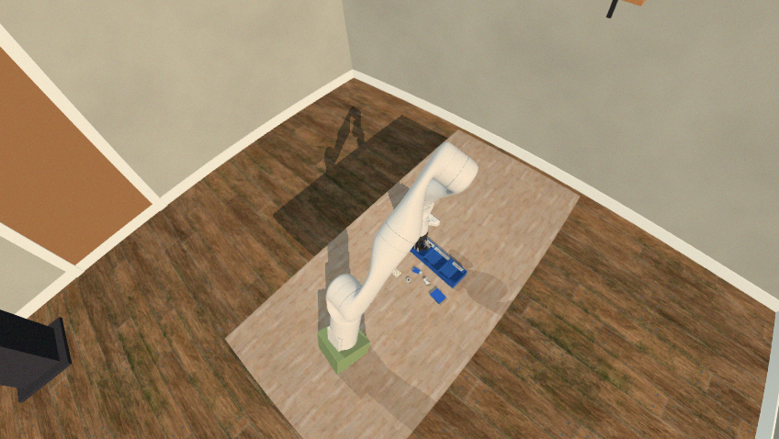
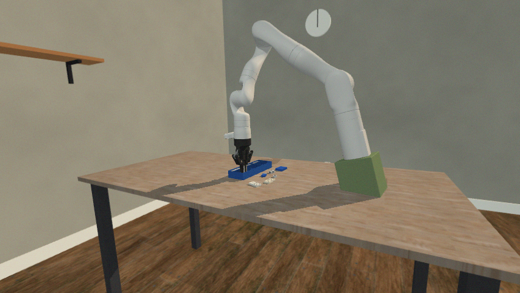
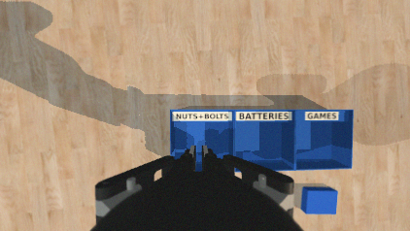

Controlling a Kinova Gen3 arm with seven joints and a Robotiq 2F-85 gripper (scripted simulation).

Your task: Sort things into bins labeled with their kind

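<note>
The white tile lies 130 mm behind my hand and 30 mm below it. Round my hand: flat blue block 90 mm behind, 200 mm to the right, 30 mm below; grey ring 120 mm behind, 70 mm to the right, 30 mm below.
</note>
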